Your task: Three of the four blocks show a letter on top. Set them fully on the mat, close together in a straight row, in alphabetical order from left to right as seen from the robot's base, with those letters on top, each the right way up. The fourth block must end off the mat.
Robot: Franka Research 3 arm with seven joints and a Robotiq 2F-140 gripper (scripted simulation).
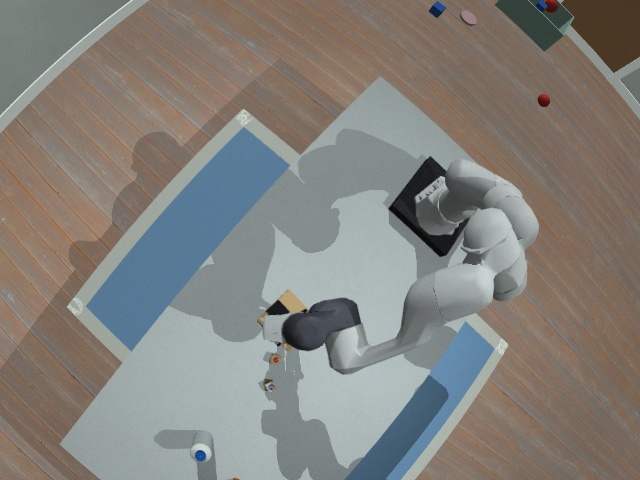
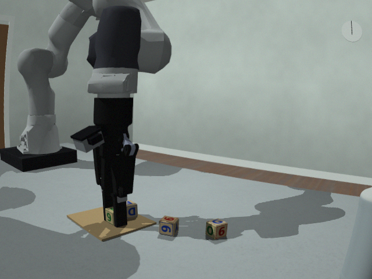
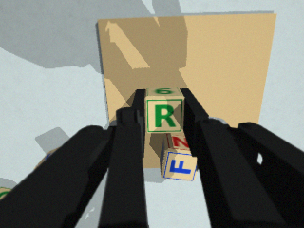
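Right now the tan mat is 3 cm below my hand and 2 cm behind it. The rest, counted from my hand: block 5 cm to the left, 2 cm below, 1 cm behind.
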